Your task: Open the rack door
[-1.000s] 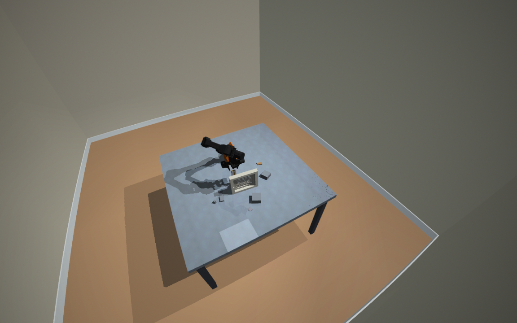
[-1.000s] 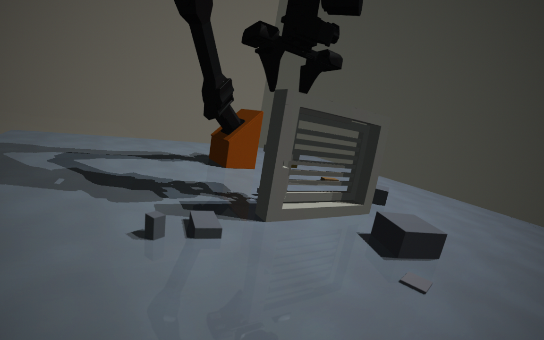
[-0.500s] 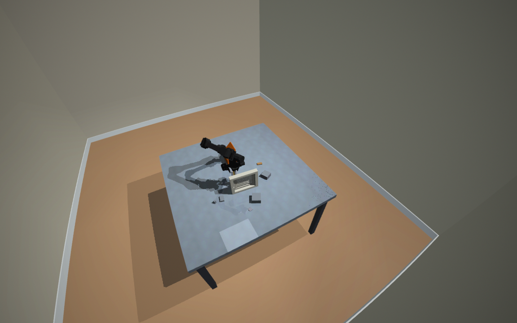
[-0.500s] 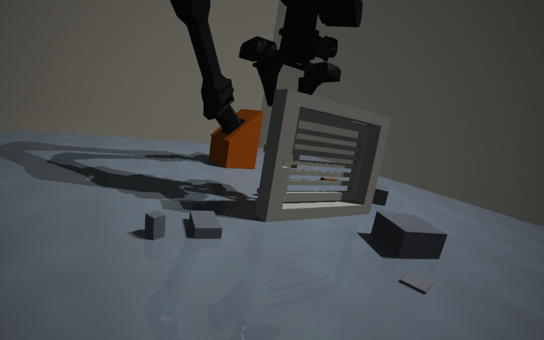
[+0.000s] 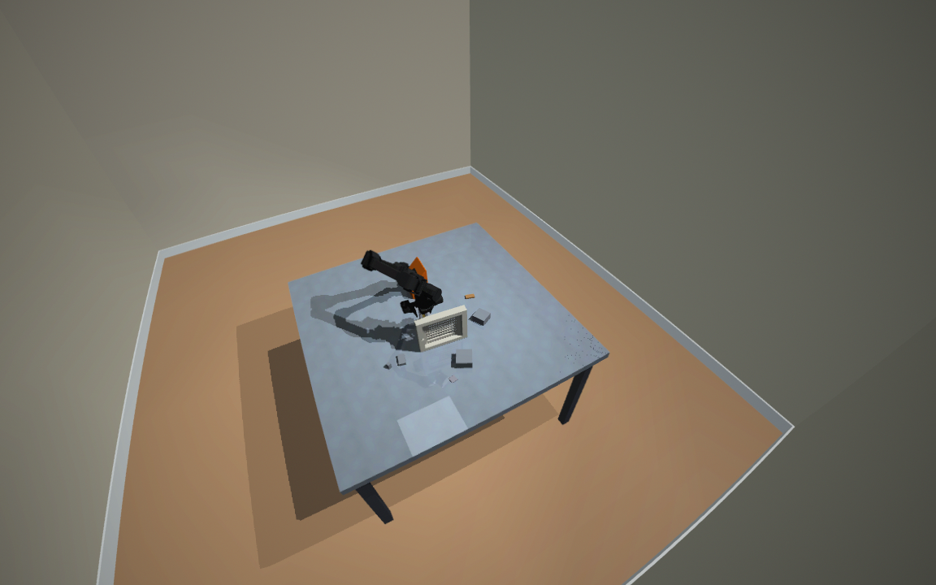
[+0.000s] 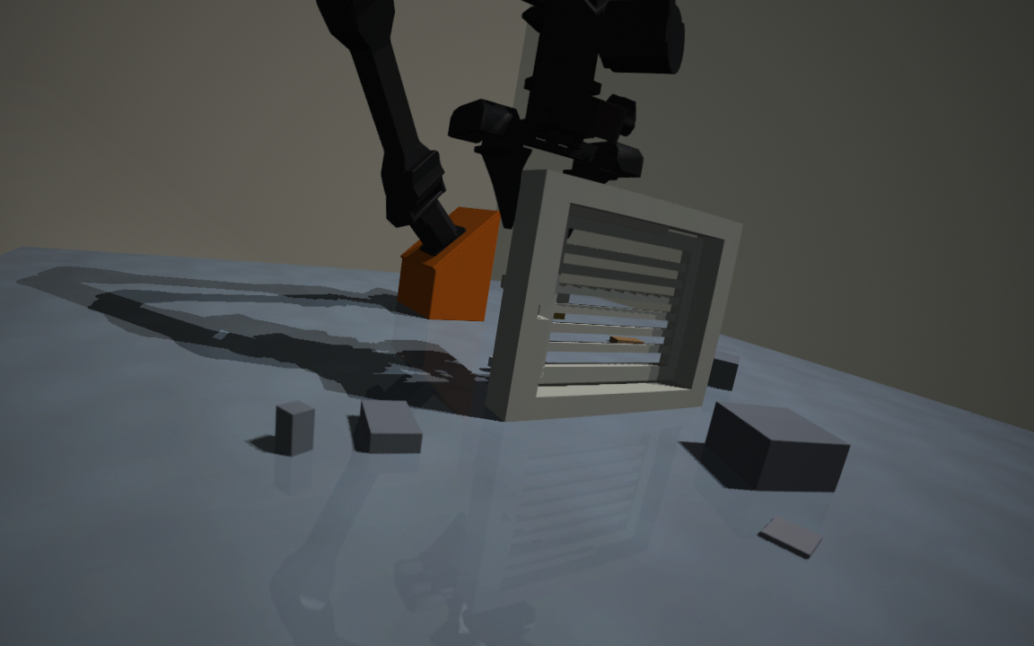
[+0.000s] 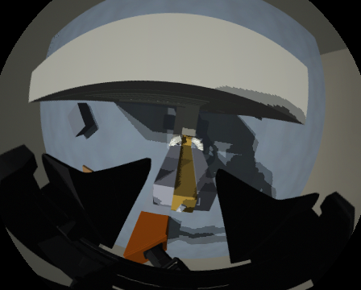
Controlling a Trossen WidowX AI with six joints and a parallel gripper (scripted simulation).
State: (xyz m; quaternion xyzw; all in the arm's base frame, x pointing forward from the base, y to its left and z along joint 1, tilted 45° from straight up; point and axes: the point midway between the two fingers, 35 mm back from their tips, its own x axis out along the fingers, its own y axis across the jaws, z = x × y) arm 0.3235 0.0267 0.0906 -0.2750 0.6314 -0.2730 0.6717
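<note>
My gripper tip is now 4 cm above the upright handle and 1 cm past it. From my gripper tip the other things lie so: grey block: 29 cm to the left, 13 cm below, 2 cm ahead; then small orange piece: 31 cm to the left, 16 cm behind, 14 cm below.
</note>
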